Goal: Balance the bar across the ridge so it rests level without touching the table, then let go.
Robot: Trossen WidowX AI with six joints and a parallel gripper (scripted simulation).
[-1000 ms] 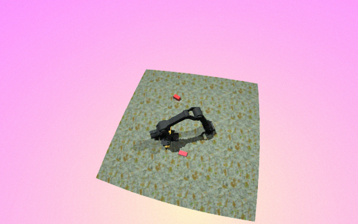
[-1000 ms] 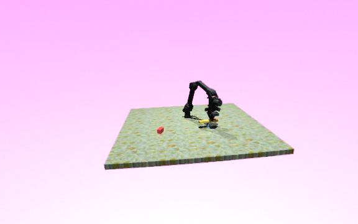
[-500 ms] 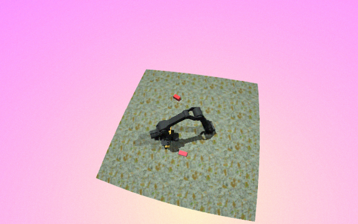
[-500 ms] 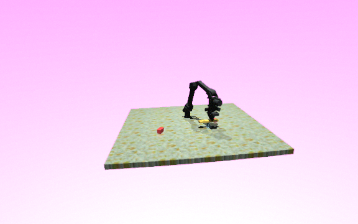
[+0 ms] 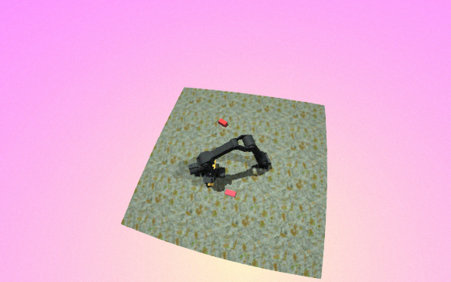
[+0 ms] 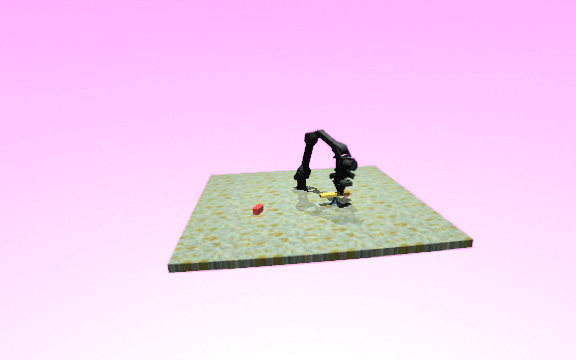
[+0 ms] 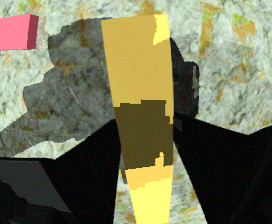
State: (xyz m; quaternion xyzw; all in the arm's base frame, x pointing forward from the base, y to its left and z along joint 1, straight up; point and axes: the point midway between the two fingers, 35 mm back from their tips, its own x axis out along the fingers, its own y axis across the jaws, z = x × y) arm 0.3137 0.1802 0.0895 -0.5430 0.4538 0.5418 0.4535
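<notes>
My gripper tip is now 10 mm short of the yellow bar and 30 mm to the left of it.
</notes>
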